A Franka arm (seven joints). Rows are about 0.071 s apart.
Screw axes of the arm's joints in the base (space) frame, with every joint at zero. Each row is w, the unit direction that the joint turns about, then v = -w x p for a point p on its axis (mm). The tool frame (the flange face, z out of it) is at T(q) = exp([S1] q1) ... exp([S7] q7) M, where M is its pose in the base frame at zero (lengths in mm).
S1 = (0, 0, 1, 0, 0, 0)
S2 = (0, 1, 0, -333, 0, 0)
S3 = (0, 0, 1, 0, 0, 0)
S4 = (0, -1, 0, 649, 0, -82.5)
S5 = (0, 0, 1, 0, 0, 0)
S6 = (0, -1, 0, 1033, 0, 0)
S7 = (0, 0, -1, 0, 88, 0)
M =
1 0 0 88
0 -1 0 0
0 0 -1 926
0 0 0 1
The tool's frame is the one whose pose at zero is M.
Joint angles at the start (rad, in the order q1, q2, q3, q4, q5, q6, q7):
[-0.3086 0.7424 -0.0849 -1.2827 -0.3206 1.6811 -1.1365]
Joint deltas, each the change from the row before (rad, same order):
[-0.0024 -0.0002 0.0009 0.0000 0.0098 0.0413 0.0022]
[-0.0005 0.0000 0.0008 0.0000 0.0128 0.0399 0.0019]
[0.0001 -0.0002 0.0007 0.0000 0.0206 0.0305 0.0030]
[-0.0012 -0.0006 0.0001 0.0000 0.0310 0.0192 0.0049]
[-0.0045 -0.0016 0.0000 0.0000 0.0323 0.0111 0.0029]
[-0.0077 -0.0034 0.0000 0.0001 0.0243 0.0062 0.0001]
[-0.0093 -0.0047 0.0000 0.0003 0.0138 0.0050 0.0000]
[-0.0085 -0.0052 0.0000 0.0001 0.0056 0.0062 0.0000]
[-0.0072 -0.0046 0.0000 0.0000 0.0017 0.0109 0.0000]
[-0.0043 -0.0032 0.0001 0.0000 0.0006 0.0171 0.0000]
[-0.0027 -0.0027 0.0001 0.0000 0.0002 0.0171 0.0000]
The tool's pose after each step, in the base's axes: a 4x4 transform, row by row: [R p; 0 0 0 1], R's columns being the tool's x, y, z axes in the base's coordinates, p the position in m. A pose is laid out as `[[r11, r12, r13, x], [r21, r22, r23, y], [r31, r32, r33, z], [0, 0, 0, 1]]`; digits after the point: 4 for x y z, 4 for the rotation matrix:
[[0.5752, 0.7215, -0.3854, 0.6499], [0.6979, -0.6786, -0.2289, -0.2871], [-0.4267, -0.1374, -0.8939, 0.2944], [0, 0, 0, 1]]
[[0.5885, 0.7305, -0.3464, 0.6553], [0.7019, -0.6743, -0.2294, -0.2865], [-0.4012, -0.1081, -0.9096, 0.2959], [0, 0, 0, 1]]
[[0.6038, 0.7329, -0.3134, 0.6598], [0.7046, -0.6746, -0.2201, -0.2848], [-0.3728, -0.0879, -0.9237, 0.2971], [0, 0, 0, 1]]
[[0.6243, 0.7261, -0.2881, 0.6625], [0.7031, -0.6830, -0.1979, -0.2834], [-0.3405, -0.0790, -0.9369, 0.2979], [0, 0, 0, 1]]
[[0.6449, 0.7153, -0.2691, 0.6634], [0.6988, -0.6945, -0.1715, -0.2842], [-0.3096, -0.0774, -0.9477, 0.2990], [0, 0, 0, 1]]
[[0.6619, 0.7049, -0.2549, 0.6626], [0.6929, -0.7051, -0.1507, -0.2876], [-0.2859, -0.0768, -0.9552, 0.3014], [0, 0, 0, 1]]
[[0.6757, 0.6960, -0.2431, 0.6610], [0.6858, -0.7144, -0.1393, -0.2929], [-0.2706, -0.0726, -0.9599, 0.3050], [0, 0, 0, 1]]
[[0.6856, 0.6900, -0.2321, 0.6595], [0.6795, -0.7210, -0.1361, -0.2983], [-0.2612, -0.0644, -0.9631, 0.3091], [0, 0, 0, 1]]
[[0.6933, 0.6868, -0.2184, 0.6588], [0.6746, -0.7251, -0.1384, -0.3032], [-0.2534, -0.0514, -0.9660, 0.3131], [0, 0, 0, 1]]
[[0.6987, 0.6869, -0.2001, 0.6596], [0.6724, -0.7260, -0.1441, -0.3065], [-0.2443, -0.0338, -0.9691, 0.3166], [0, 0, 0, 1]]
[[0.7026, 0.6879, -0.1821, 0.6608], [0.6715, -0.7256, -0.1505, -0.3086], [-0.2357, -0.0166, -0.9717, 0.3198], [0, 0, 0, 1]]

